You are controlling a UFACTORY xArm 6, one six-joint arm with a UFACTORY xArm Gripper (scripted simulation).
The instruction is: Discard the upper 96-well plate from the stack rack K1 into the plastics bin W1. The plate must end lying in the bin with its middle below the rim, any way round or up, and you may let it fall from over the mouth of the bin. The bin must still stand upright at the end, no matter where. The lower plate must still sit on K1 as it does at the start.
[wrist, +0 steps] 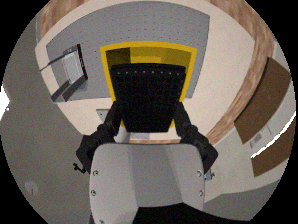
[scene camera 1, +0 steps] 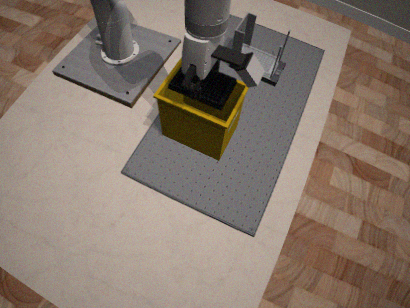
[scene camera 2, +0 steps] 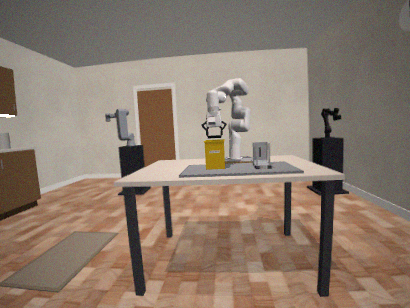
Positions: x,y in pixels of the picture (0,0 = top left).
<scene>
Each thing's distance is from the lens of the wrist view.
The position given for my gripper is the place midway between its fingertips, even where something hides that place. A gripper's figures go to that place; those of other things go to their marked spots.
my gripper (wrist: pixel 147 108): 0.13 m
yellow plastics bin W1 (wrist: pixel 137 51): 0.30 m
black 96-well plate (wrist: pixel 147 114): 0.13 m
The marked spots on the black 96-well plate and the yellow plastics bin W1 are 0.22 m apart.
</scene>
